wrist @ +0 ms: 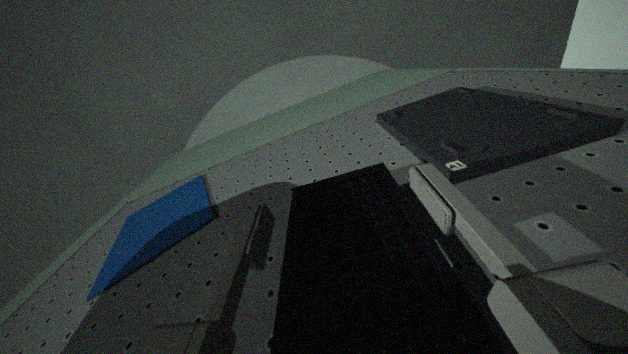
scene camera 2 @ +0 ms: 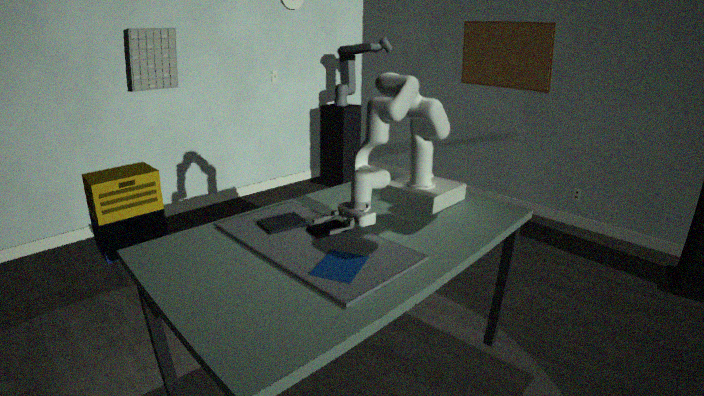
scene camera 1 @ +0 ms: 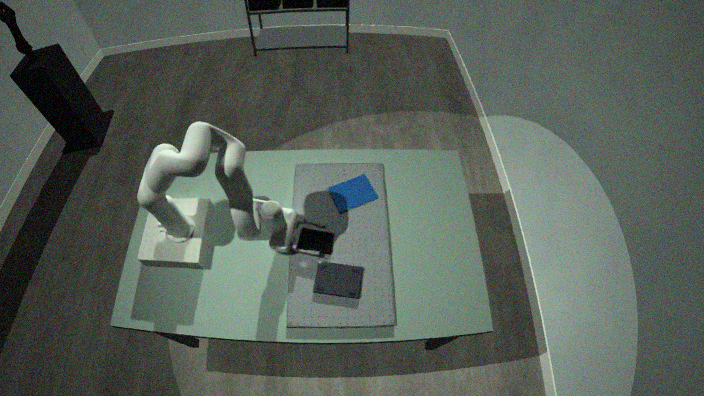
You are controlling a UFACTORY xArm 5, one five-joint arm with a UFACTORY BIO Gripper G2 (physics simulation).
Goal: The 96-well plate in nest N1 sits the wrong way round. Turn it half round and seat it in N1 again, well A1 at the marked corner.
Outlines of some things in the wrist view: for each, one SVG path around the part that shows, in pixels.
The gripper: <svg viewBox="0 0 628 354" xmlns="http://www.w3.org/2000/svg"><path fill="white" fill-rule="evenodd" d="M266 204L249 208L205 320L202 322L157 326L152 331L140 354L233 354L236 334L232 330L247 274L249 269L252 268L257 272L264 269L275 218ZM409 169L410 189L443 236L450 236L453 230L458 229L497 279L487 297L487 302L493 315L519 354L628 354L627 276L602 260L592 260L539 271L433 164L426 163L416 166L416 169L414 167Z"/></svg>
A black 96-well plate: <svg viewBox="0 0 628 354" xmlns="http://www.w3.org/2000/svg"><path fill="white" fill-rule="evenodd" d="M293 188L271 354L502 354L504 352L465 287L384 163Z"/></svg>
